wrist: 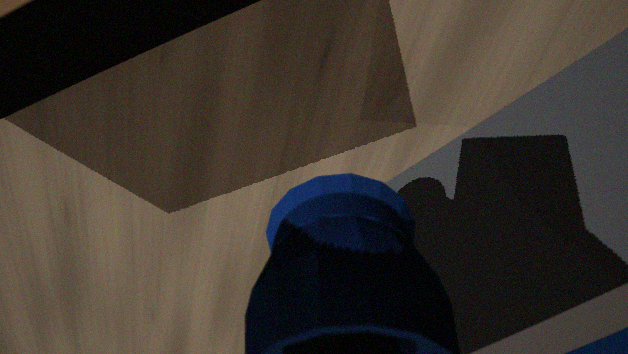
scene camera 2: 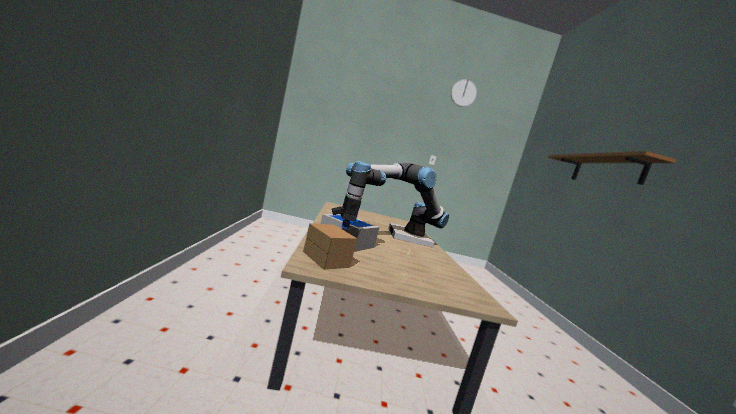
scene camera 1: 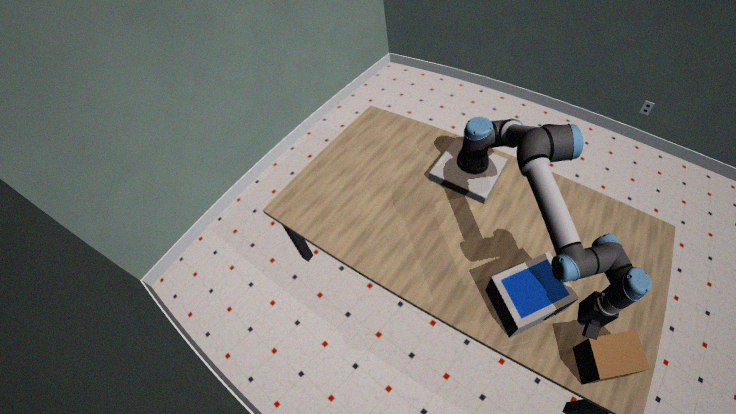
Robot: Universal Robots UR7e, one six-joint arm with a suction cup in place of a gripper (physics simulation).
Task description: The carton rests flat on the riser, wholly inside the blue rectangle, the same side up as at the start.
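Seen in the pictures: hand, its tool point: (wrist: 340, 239) (scene camera 2: 345, 227); arm's base, origin of its link: (scene camera 2: 414, 232) (scene camera 1: 472, 162).
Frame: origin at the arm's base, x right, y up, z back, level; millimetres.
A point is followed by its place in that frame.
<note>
The brown carton (scene camera 1: 620, 355) @[x -675, y 87, z -729 mm] (scene camera 2: 329, 247) @[x -778, y 48, z -743 mm] (wrist: 75, 55) @[x -617, y 36, z -677 mm] rests flat on the table beside the riser, with its dark side face toward the riser in the wrist view. The pale riser (scene camera 1: 508, 308) @[x -281, y 77, z -675 mm] (scene camera 2: 366, 238) @[x -457, y 21, z -499 mm] (wrist: 590, 110) @[x -407, y 1, z -663 mm] has a blue rectangle (scene camera 1: 530, 290) @[x -341, y 78, z -590 mm] (scene camera 2: 360, 222) @[x -358, y 78, z -523 mm] (wrist: 612, 345) @[x -433, y 77, z -597 mm] on top, with no carton on it. My gripper (scene camera 1: 581, 323) (scene camera 2: 346, 224) (wrist: 342, 215), a blue suction cup, hangs over the gap between carton and riser. It shows apart from the carton in the wrist view and holds nothing.
The arm's base stands on a pale block (scene camera 1: 486, 190) @[x -96, y 1, z -148 mm] (scene camera 2: 411, 237) @[x -125, y -8, z -76 mm] farther back on the wooden table (scene camera 1: 360, 205) @[x 418, y -43, z -370 mm] (scene camera 2: 411, 272) @[x -680, y -43, z -317 mm]. The forearm and wrist pass close over the riser. A wall shelf (scene camera 2: 607, 156) is far off at the right.
</note>
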